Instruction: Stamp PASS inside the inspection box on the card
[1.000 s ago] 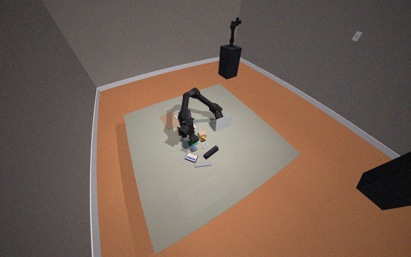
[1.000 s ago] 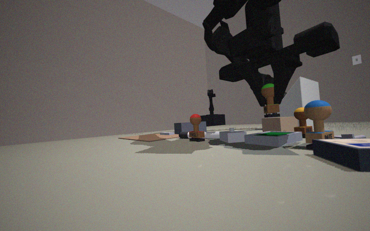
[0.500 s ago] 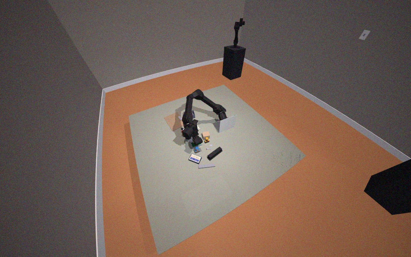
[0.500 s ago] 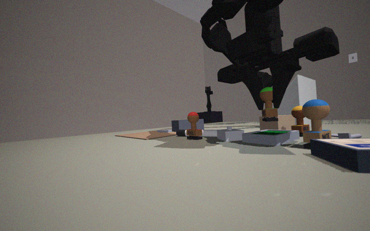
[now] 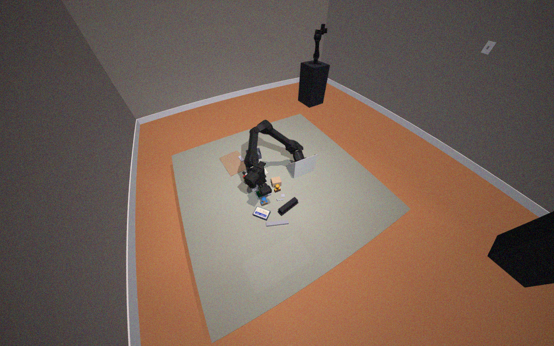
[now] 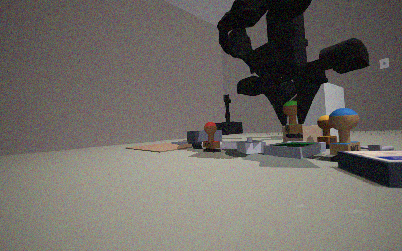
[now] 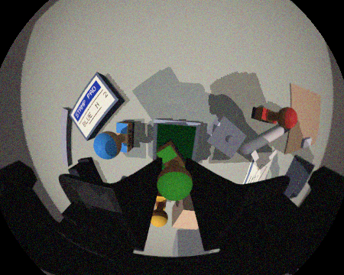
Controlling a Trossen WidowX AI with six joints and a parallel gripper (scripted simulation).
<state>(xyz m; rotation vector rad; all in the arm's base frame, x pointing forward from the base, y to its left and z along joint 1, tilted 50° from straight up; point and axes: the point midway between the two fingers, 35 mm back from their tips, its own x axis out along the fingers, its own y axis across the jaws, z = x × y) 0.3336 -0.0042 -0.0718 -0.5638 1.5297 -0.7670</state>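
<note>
The green ink pad is 10 mm behind my gripper tip and 40 mm below it. Also, from my gripper tip: pass stamp: right at my gripper tip; blue stamp: 20 mm ahead, 70 mm to the left, 30 mm below; grey block: 10 mm ahead, 80 mm to the right, 30 mm below.
</note>
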